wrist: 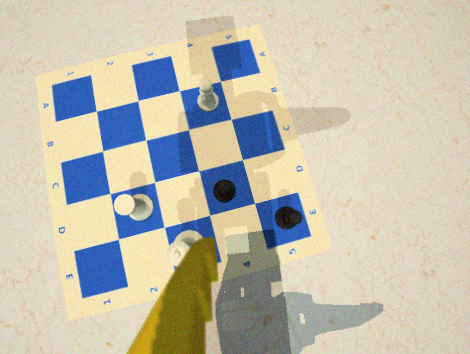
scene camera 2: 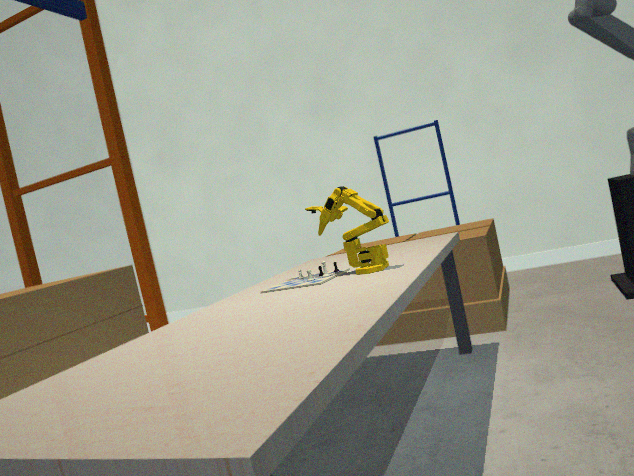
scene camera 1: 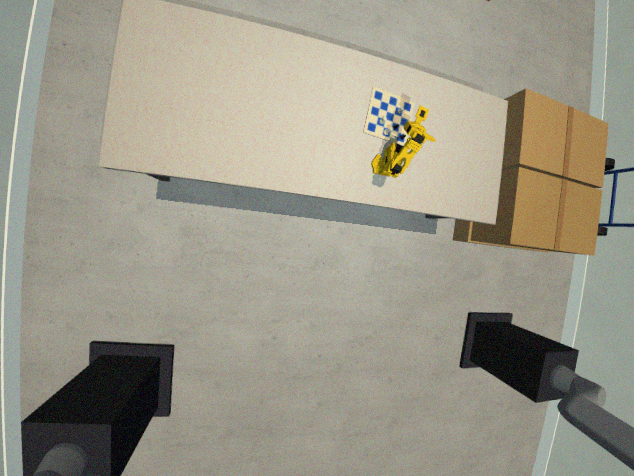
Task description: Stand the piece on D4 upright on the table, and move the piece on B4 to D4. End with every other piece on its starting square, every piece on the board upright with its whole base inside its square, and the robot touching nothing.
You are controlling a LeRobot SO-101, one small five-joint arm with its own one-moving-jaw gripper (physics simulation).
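Where they show: hand, its tool point: (wrist: 215,252) (scene camera 2: 320,234) (scene camera 1: 408,122); arm's base, origin of its link: (scene camera 2: 367,271) (scene camera 1: 382,161).
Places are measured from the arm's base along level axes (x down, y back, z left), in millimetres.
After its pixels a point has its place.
Observation:
The black piece (wrist: 224,190) {x -37, y -164, z -40 mm} (scene camera 1: 395,126) {x -18, y -166, z -36 mm} (scene camera 2: 320,270) {x -23, y -166, z -37 mm} stands upright on blue square D4. The white pawn (wrist: 207,96) {x -22, y -244, z -54 mm} (scene camera 1: 399,111) {x -13, y -243, z -51 mm} (scene camera 2: 301,274) {x -19, y -243, z -53 mm} stands upright on B4. A white piece (wrist: 132,205) {x -39, y -176, z 24 mm} (scene camera 1: 381,121) {x -16, y -174, z 35 mm} stands on D2. Another white piece (wrist: 181,247) {x -55, y -138, z -3 mm} stands on E3, partly hidden by the jaw in the wrist view. A second black piece (wrist: 288,218) {x -34, y -129, z -75 mm} (scene camera 1: 401,137) {x -12, y -125, z -76 mm} stands on E5. My gripper (scene camera 2: 333,221) is high above the board, touching nothing. It is fully open and empty; one notched jaw (wrist: 187,300) {x -157, y -131, z -21 mm} shows in the wrist view.
The blue and cream board (wrist: 51,81) {x -6, y -319, z 75 mm} (scene camera 1: 367,129) {x -6, y -128, z 94 mm} lies on the long table (scene camera 1: 230,102) {x 0, y -122, z 686 mm} in front of the arm base (scene camera 2: 369,261) {x -30, y 18, z 12 mm}. Arm shadows cross the board and the table. Cardboard boxes (scene camera 1: 542,133) stand beside the table's right end.

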